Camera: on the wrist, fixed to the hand. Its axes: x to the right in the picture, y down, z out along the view.
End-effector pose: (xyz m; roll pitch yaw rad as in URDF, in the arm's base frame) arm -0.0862 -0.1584 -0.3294 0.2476 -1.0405 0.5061
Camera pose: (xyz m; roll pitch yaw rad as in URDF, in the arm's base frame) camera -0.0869 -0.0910 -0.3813 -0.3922 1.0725 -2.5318
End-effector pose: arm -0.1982 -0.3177 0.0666 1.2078 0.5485 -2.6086
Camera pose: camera -0.1454 -0.3773 0.0966 -1.4429 -0.4883 0.5334
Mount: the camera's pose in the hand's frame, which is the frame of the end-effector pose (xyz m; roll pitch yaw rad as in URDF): -0.0286 0.0443 -0.0668 -0.2343 0.0210 -3.0852
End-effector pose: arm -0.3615 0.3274 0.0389 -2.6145 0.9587 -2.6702
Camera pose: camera -0.4054 0.3857 0.0827 2.4387 -1.0041 0.4003
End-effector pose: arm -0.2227 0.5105 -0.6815 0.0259 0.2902 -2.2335
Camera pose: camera -0.1580 0.5186 -0.7362 -0.2767 -0.2673 0.9660
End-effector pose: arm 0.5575 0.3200 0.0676 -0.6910 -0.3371 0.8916
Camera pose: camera 0.5637 0.3142 -0.0171 0.4753 0.3168 -2.1902
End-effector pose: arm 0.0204 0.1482 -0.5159 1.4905 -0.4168 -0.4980
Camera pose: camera 0.0171 0.2298 -0.4920 -1.7334 0.4746 2.6251
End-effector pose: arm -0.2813 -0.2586 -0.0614 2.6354 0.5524 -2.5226
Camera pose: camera -0.2993 -0.2636 0.0216 -2.8341 -0.5424 0.5495
